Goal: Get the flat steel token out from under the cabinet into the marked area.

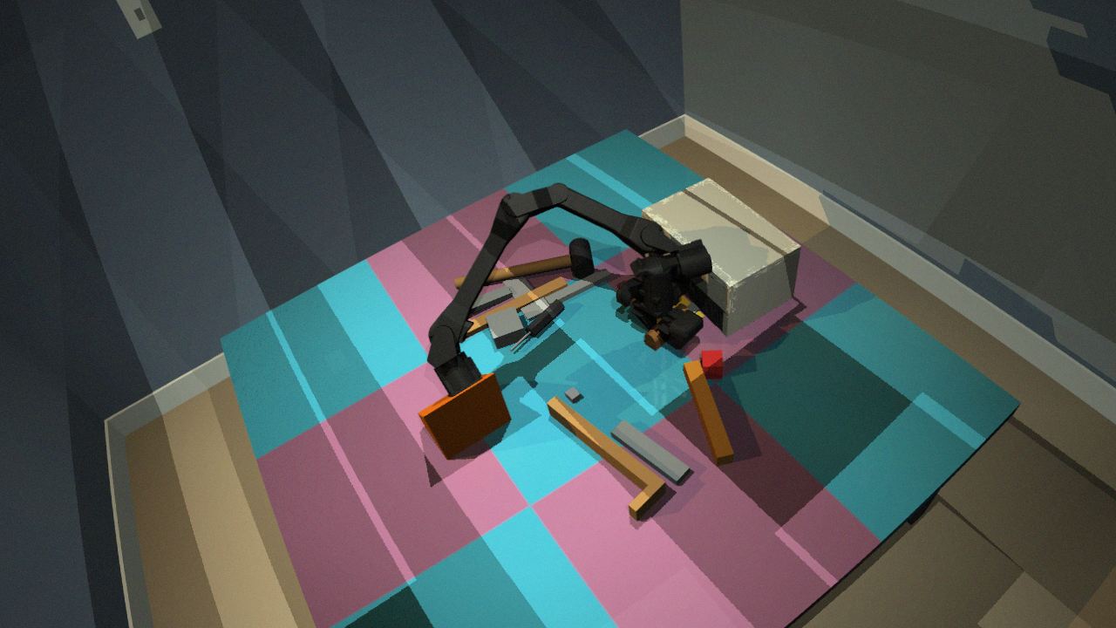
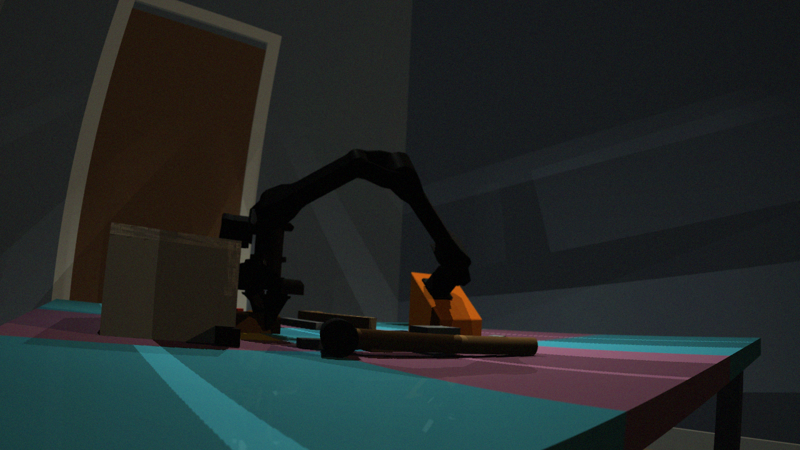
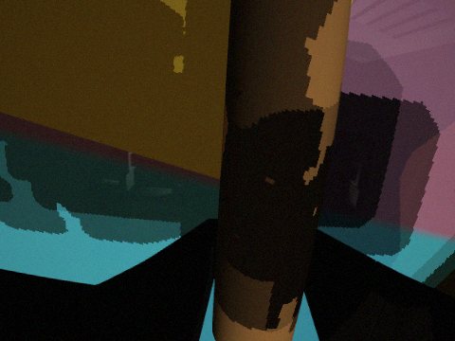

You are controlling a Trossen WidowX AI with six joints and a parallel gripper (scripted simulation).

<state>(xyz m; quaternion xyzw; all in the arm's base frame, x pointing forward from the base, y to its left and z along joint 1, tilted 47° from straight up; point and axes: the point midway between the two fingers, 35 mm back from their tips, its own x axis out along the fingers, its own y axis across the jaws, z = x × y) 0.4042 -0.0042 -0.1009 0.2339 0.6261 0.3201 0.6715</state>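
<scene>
Right now the small grey cube is 23 cm behind my gripper tip. Round my gripper tip: orange bar: 20 cm to the right, 6 cm behind, 1 cm above; flat grey piece: 24 cm ahead, 8 cm to the left; red cube: 13 cm to the right, 2 cm ahead, 1 cm above.
</scene>
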